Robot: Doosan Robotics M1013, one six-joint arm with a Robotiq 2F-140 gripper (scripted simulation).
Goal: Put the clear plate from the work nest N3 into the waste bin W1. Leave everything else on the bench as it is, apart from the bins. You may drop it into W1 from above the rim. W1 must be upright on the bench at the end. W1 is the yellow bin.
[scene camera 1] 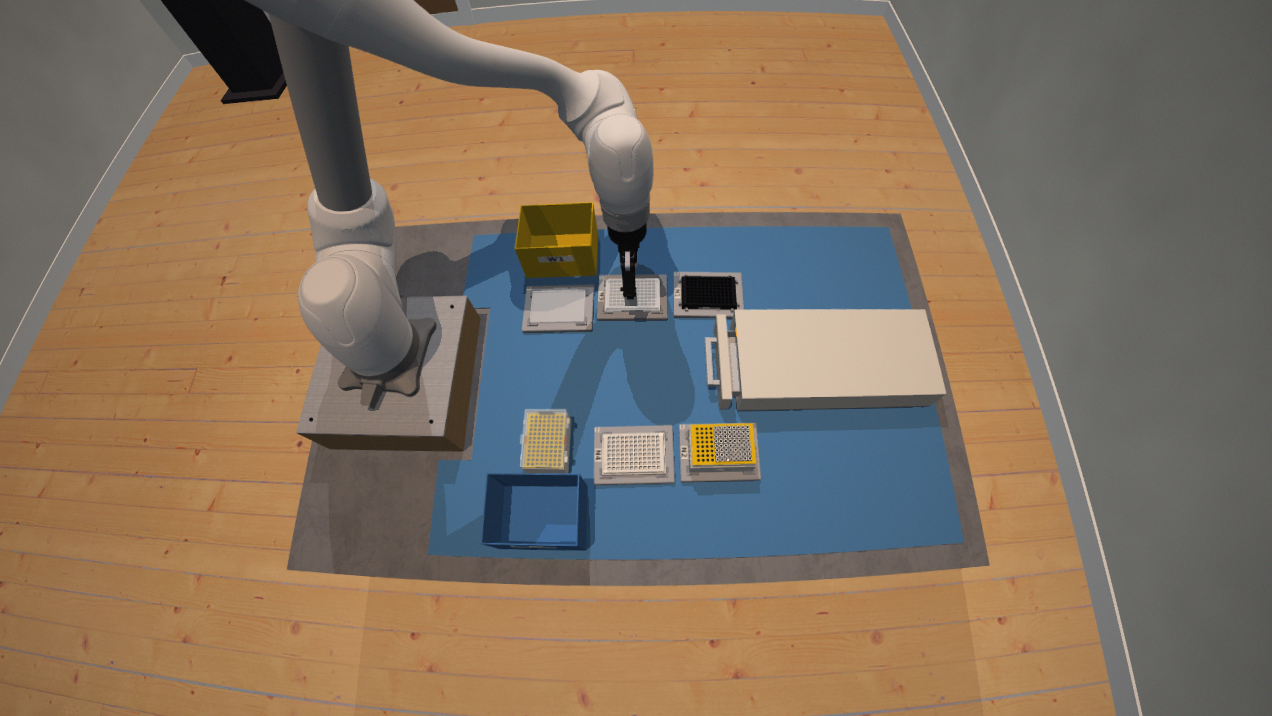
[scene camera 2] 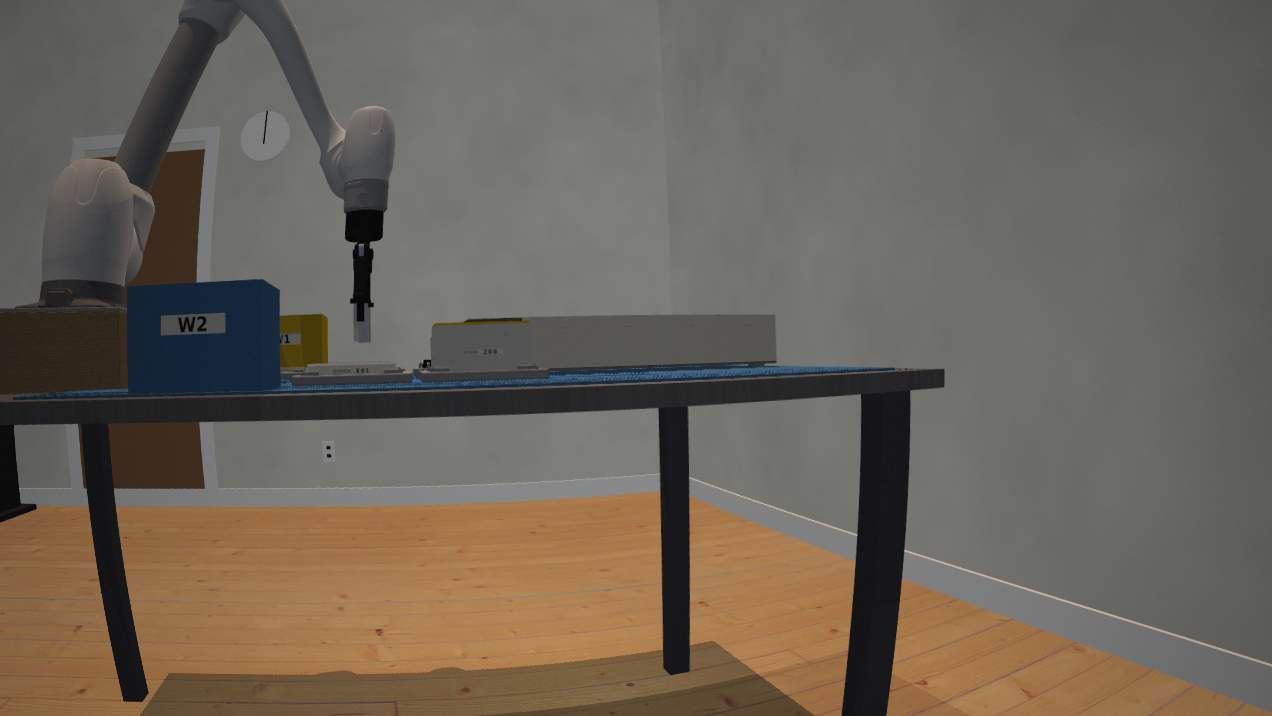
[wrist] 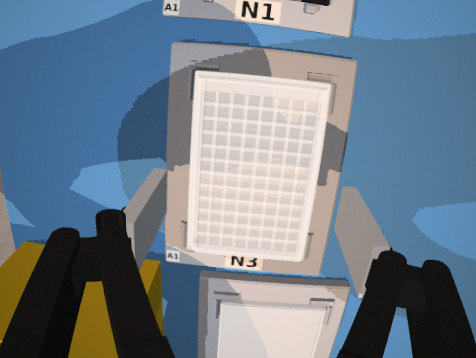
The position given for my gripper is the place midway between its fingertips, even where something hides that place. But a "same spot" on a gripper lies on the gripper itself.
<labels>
my gripper: scene camera 1; scene camera 2; wrist 253,200
beige instrument: scene camera 1; scene camera 2; not seen in the wrist view (out of frame)
same spot on my gripper: (scene camera 1: 628,265) = (scene camera 2: 362,244)
same spot on beige instrument: (scene camera 2: 561,343) = (scene camera 1: 781,404)
</labels>
